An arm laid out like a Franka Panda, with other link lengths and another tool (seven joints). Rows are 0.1 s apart.
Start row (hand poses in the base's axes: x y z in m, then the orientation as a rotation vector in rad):
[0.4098 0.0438 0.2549 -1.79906 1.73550 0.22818]
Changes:
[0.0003 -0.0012 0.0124 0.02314 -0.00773 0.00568]
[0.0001 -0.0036 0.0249 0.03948 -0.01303 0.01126]
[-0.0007 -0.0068 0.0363 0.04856 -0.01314 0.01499]
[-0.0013 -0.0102 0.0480 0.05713 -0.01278 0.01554]
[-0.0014 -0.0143 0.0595 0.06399 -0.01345 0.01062]
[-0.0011 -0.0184 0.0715 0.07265 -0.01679 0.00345]
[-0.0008 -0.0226 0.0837 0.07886 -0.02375 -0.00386]
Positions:
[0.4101 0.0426 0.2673 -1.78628 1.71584 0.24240]
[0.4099 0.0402 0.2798 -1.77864 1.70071 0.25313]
[0.4091 0.0370 0.2912 -1.77543 1.69369 0.26196]
[0.4085 0.0336 0.3029 -1.76981 1.68993 0.26948]
[0.4084 0.0295 0.3144 -1.76038 1.69085 0.27239]
[0.4087 0.0254 0.3264 -1.74719 1.69110 0.27334]
[0.4090 0.0212 0.3386 -1.73502 1.68999 0.26888]

